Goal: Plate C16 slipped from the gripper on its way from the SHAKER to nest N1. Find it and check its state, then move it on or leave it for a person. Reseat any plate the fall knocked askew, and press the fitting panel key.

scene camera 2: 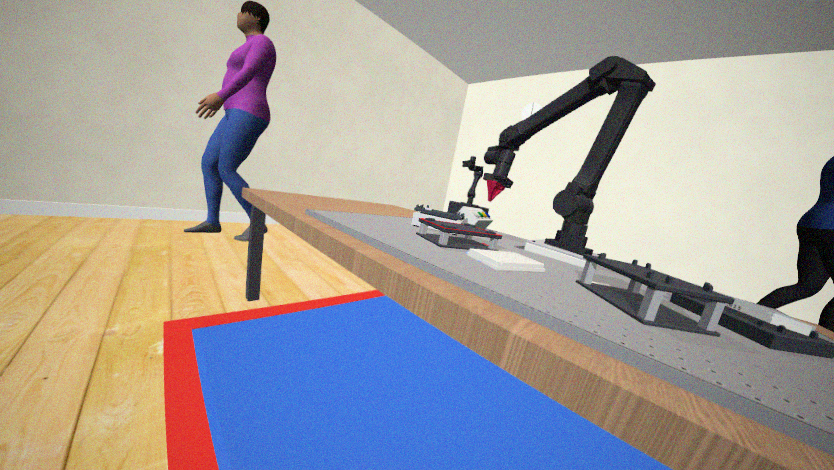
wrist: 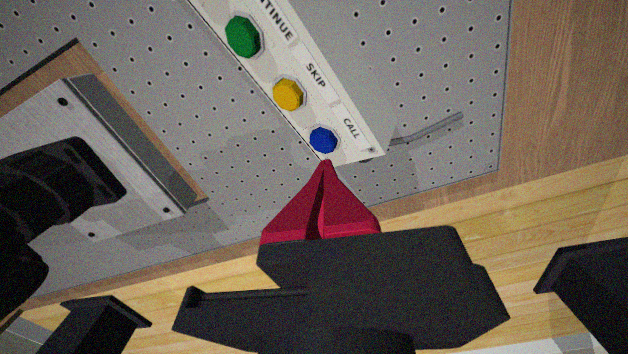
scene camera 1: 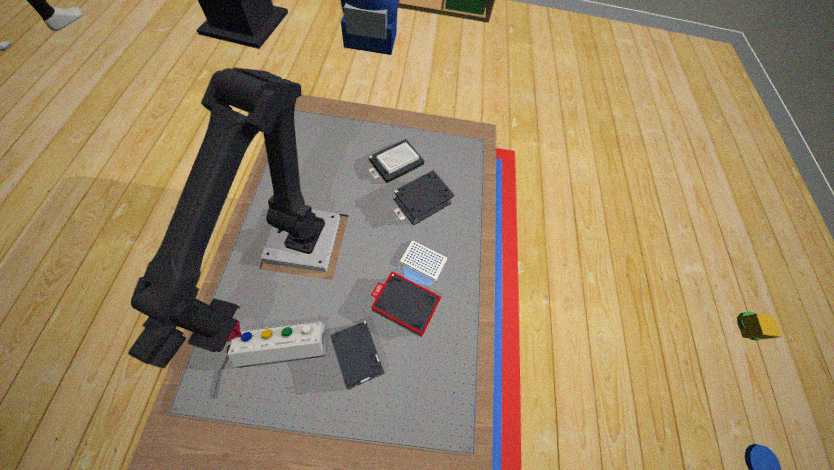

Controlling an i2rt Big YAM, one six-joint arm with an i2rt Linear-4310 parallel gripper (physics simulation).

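Pixels of known places: gripper, fingertip midpoint: (scene camera 2: pixel 489 201) (wrist: pixel 327 166) (scene camera 1: pixel 238 335); arm's base at its link origin: (scene camera 2: pixel 567 249) (wrist: pixel 70 175) (scene camera 1: pixel 305 233).
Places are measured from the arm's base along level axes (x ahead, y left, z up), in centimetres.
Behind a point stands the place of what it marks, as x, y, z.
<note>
My gripper (scene camera 1: pixel 238 331) {-0.8, -33.0, 9.4} (scene camera 2: pixel 491 199) {-0.8, -33.0, 9.4} (wrist: pixel 327 166) {-0.8, -33.0, 9.4} is shut and empty, its red fingertips at the CALL end of the white key panel (scene camera 1: pixel 277 347) {7.9, -33.2, 5.8}. In the wrist view the tips stand beside the blue CALL key (wrist: pixel 324 140) {-0.9, -33.0, 4.7}; the yellow SKIP key (wrist: pixel 288 94) {3.6, -31.1, 4.7} and green CONTINUE key (wrist: pixel 243 37) {8.0, -29.2, 4.7} are farther up. Contact with the panel cannot be told. A white well plate (scene camera 1: pixel 424 259) {37.7, 2.8, -1.1} (scene camera 2: pixel 506 260) {40.9, 4.8, -1.1} lies flat on the table beside the red-edged nest (scene camera 1: pixel 406 303) {35.9, -12.7, 1.5}, with a pale blue patch (scene camera 1: pixel 417 276) {37.0, -2.7, -2.4} next to it. Another white plate (scene camera 1: pixel 398 157) {19.5, 36.4, 1.8} sits on a black nest. Plate labels are unreadable.
A raised dark nest (scene camera 1: pixel 423 195) {31.9, 23.0, 2.9} (scene camera 2: pixel 656 274) {31.0, 25.0, 2.9} stands between the two plates' places. A dark flat device (scene camera 1: pixel 357 354) {27.2, -29.4, 3.0} lies beside the panel. The arm's base plate (scene camera 1: pixel 323 251) {7.4, -3.9, 0.0} is behind. A person in purple (scene camera 2: pixel 250 75) stands beyond the table and another (scene camera 2: pixel 817 221) at the right edge.
</note>
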